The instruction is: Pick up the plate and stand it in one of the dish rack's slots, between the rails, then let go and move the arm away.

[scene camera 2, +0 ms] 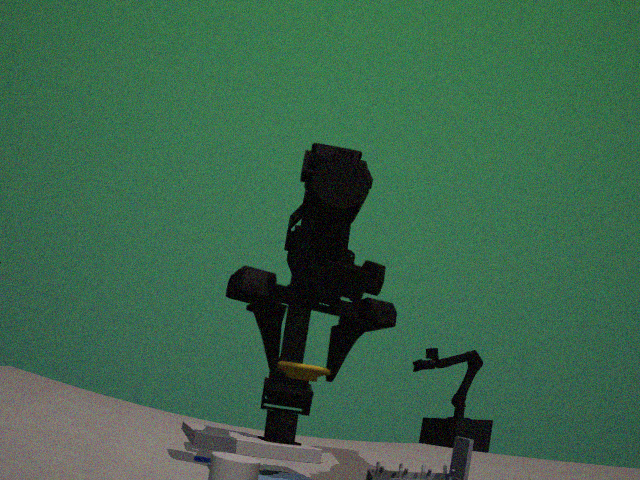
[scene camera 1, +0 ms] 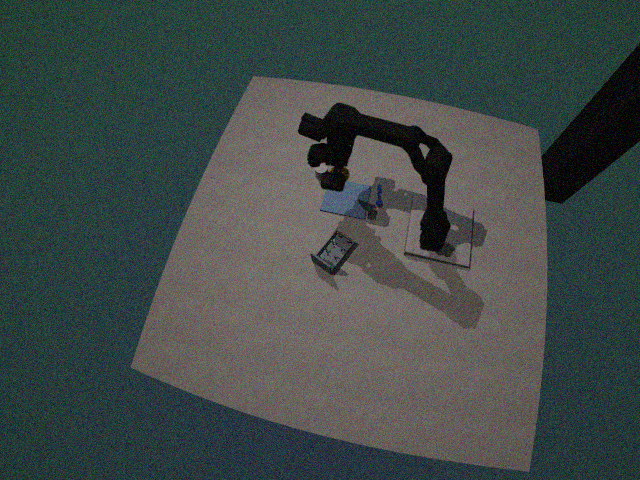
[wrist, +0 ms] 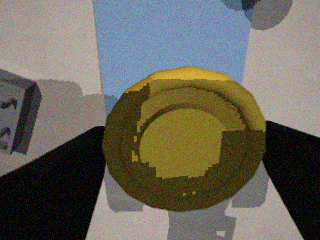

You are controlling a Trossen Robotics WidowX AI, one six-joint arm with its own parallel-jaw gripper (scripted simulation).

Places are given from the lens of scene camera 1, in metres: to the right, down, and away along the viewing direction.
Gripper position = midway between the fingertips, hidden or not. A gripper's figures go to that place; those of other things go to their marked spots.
my gripper [scene camera 1: 338,176]: 0.06, -0.19, 0.96
dish rack [scene camera 1: 338,245]: 0.06, 0.02, 1.02
blue mat [scene camera 1: 352,201]: 0.11, -0.13, 1.08
